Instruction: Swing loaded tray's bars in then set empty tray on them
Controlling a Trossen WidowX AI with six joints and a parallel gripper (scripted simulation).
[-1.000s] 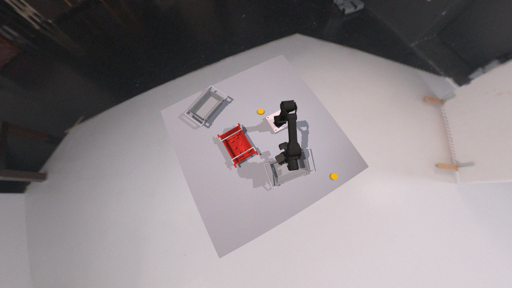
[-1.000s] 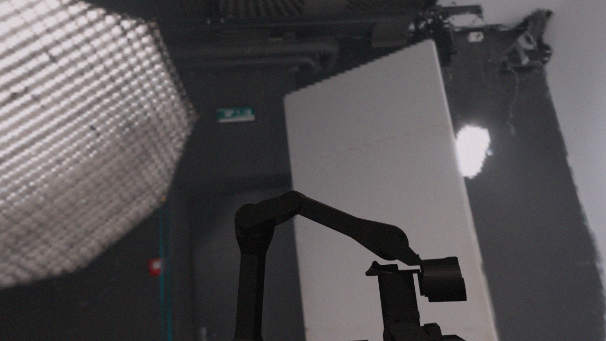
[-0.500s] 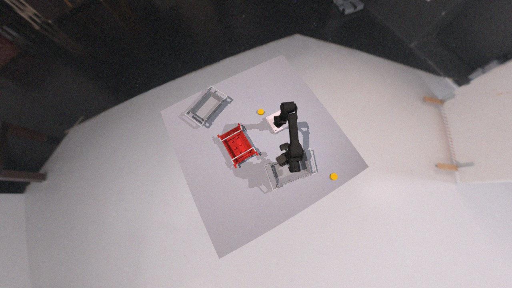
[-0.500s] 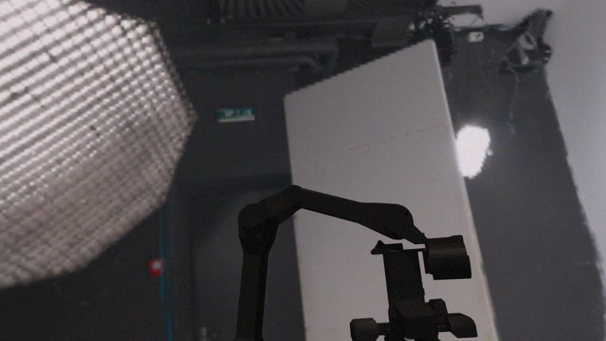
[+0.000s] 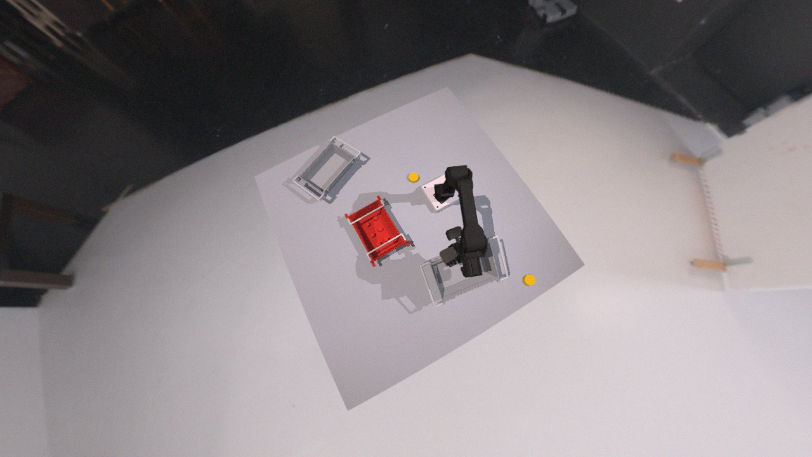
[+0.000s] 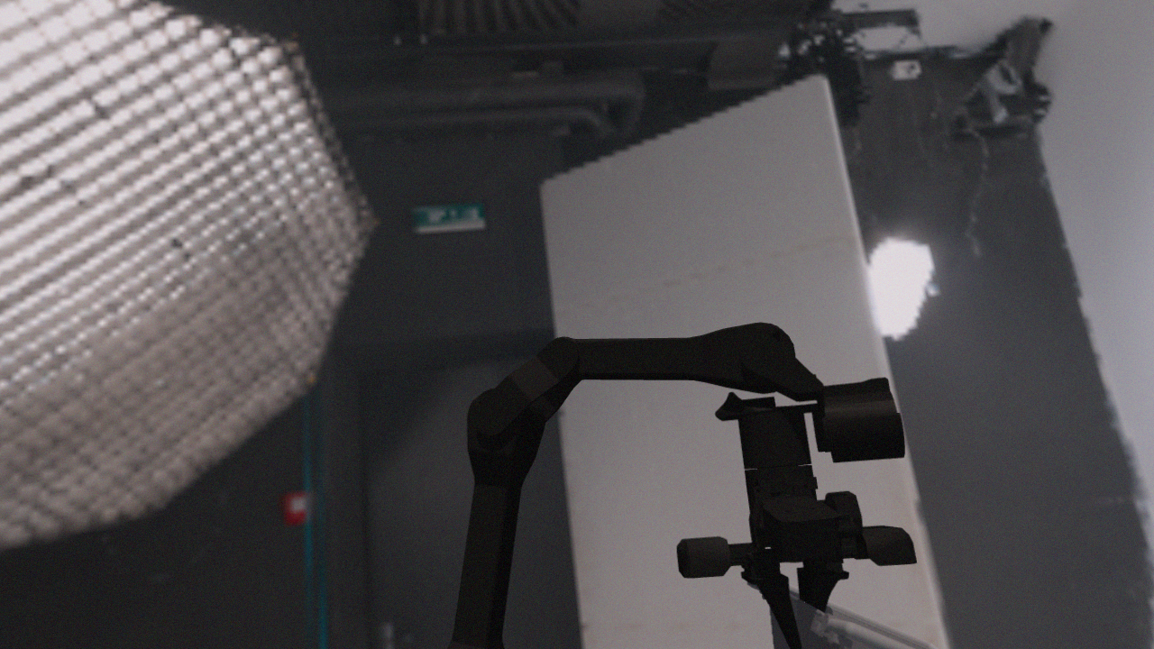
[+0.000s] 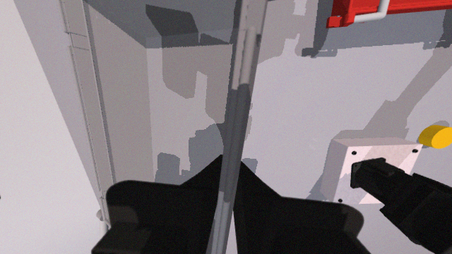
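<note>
Now: gripper tip 70 mm to the right of the grey tray and 30 mm short of it.
</note>
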